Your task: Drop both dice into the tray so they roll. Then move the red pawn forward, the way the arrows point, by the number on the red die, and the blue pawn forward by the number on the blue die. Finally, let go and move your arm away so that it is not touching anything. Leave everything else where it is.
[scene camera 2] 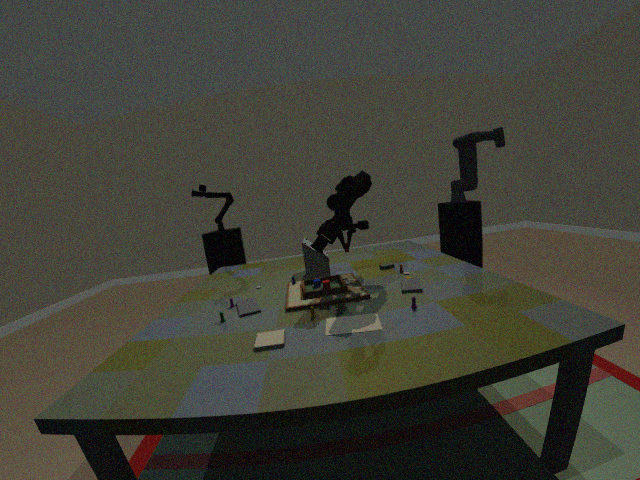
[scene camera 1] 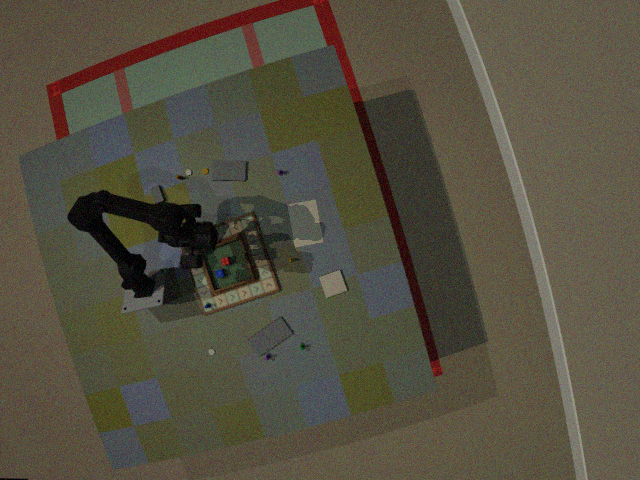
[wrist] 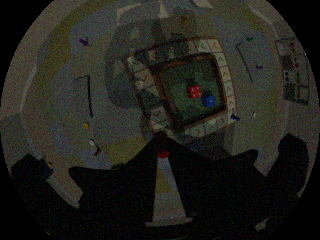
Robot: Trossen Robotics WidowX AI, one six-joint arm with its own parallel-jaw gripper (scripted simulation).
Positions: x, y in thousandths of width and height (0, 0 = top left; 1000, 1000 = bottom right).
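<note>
Here is my gripper (scene camera 2: 541, 520), and my gripper holds a red pawn. The wrist view lets me see my gripper (wrist: 505, 590) as well.
</note>
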